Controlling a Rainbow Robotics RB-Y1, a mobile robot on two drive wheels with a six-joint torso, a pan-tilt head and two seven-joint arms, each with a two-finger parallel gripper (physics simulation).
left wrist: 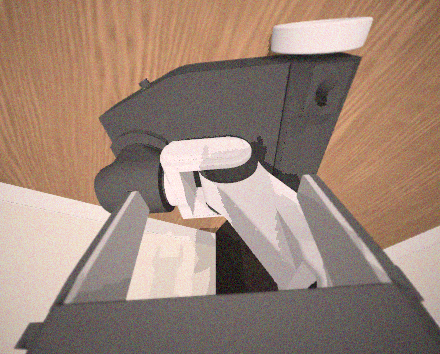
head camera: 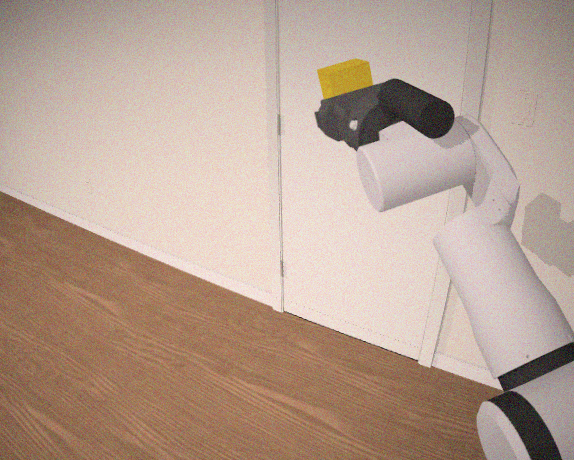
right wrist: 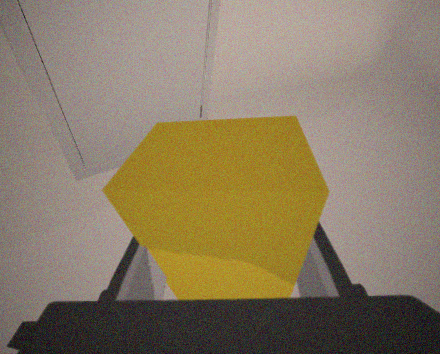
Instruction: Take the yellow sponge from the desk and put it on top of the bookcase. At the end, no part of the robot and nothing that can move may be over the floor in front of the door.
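Places are measured from the robot's base along level axes (x left, y back, z up), in millimetres.
Pixels of known places: left gripper, fingertip midpoint: (left wrist: 219, 193); right gripper, fingertip midpoint: (head camera: 346, 98).
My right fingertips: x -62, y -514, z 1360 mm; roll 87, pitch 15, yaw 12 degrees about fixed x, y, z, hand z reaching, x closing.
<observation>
Behind a point stands the place of what it marks.
The yellow sponge (head camera: 345, 79) @[z 1395, x -55, y -469 mm] (right wrist: 215, 165) @[z 1314, x -78, y -489 mm] is held between the fingers of my right gripper (head camera: 345, 97) @[z 1360, x -62, y -514 mm] (right wrist: 227, 232) @[z 1360, x -62, y -514 mm], which is shut on it. In the head view they appear raised against the upper part of the white door (head camera: 345, 260) @[z 439, x -196, y -1571 mm]; how far they are from it is hard to tell. In the right wrist view the sponge hides much of the space ahead of the fingers. My left gripper (left wrist: 219, 193) @[z 535, x 220, y 238 mm] is open and empty, with my own base and lower body beyond its fingers. The desk and the bookcase do not show in these views.
The wooden floor (head camera: 150, 360) @[z 1, x 731, y -1337 mm] (left wrist: 55, 90) @[z 1, x 187, y 765 mm] runs up to the skirting board (head camera: 150, 254) @[z 23, x 1024, y -2308 mm] and the door's lower edge. A white wall (head camera: 140, 125) @[z 914, x 944, y -2275 mm] stands left of the door. My dark base (left wrist: 225, 95) @[z 169, x 172, y 220 mm] and its white wheel (left wrist: 322, 37) stand on the floor. A black shape (left wrist: 242, 265) @[z 310, x -501, y 191 mm] is partly hidden.
</observation>
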